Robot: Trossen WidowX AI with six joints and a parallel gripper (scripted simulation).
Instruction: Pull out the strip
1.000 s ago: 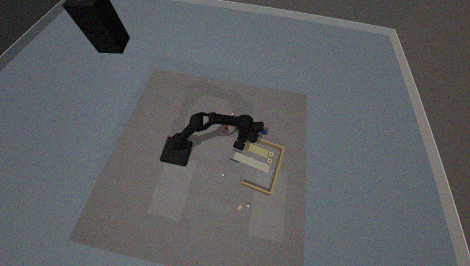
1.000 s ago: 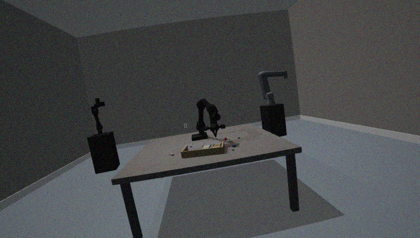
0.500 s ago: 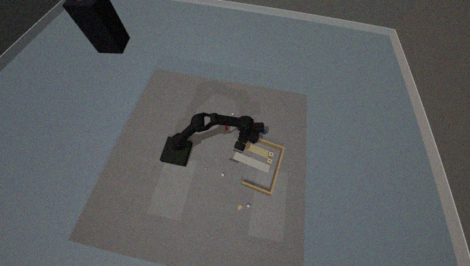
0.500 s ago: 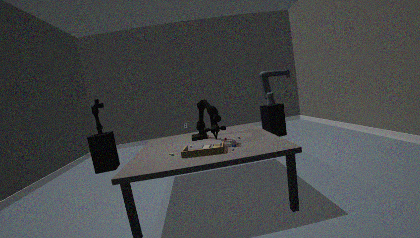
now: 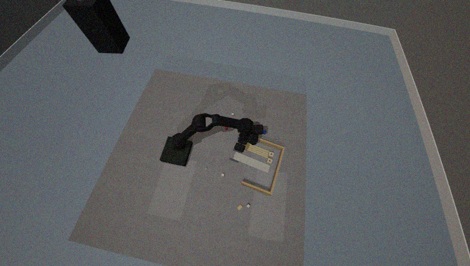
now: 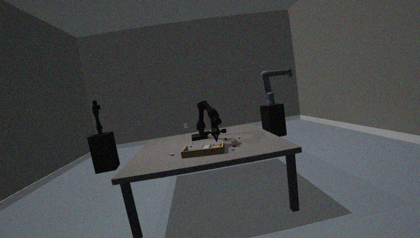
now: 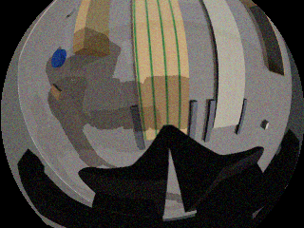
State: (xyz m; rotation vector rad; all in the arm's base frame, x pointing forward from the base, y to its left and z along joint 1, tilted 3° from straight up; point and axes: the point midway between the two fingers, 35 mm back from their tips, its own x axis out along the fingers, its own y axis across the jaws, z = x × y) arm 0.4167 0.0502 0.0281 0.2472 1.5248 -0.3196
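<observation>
Right now my gripper tip is 9 cm short of the strip, 3 cm to the left of it and 3 cm above it. The rest, counted from my gripper tip: blue object: 15 cm ahead, 10 cm to the left, 3 cm below; then red cylinder: 12 cm to the left, 12 cm behind, 2 cm below.
</observation>
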